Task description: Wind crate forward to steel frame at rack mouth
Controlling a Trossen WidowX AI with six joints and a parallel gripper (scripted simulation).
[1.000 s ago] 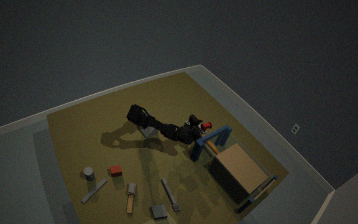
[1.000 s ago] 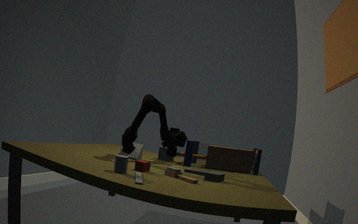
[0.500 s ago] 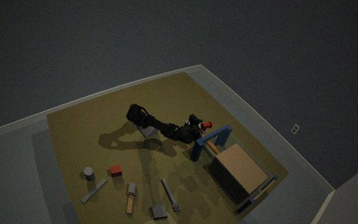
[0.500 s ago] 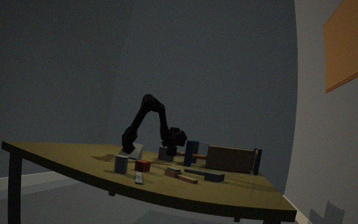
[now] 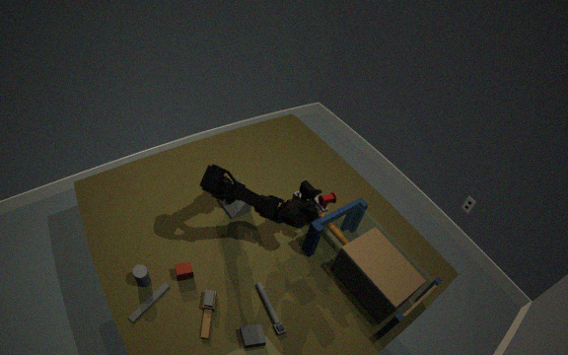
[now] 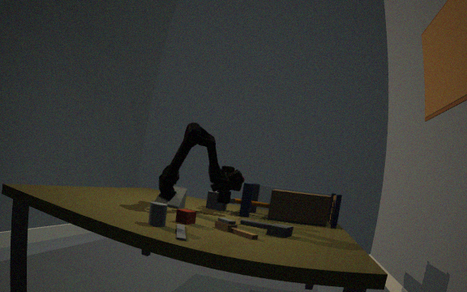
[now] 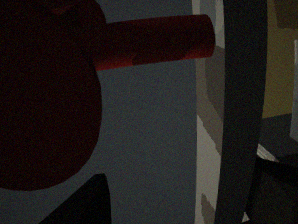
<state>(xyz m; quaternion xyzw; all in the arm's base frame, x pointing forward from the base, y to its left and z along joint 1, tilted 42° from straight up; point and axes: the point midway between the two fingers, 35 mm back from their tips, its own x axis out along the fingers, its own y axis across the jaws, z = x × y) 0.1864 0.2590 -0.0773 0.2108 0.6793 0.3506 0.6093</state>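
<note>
Now: the grey crank handle 20 mm ahead of my gripper tip, 10 mm to the right of it and 10 mm below it. From my gripper tip the other things lie so: grey block: 460 mm to the right, 380 mm ahead, 120 mm below; grey winch: 110 mm below, 60 mm behind, 20 mm to the right; red grip: 50 mm ahead, 20 mm above, 10 mm to the right.
</note>
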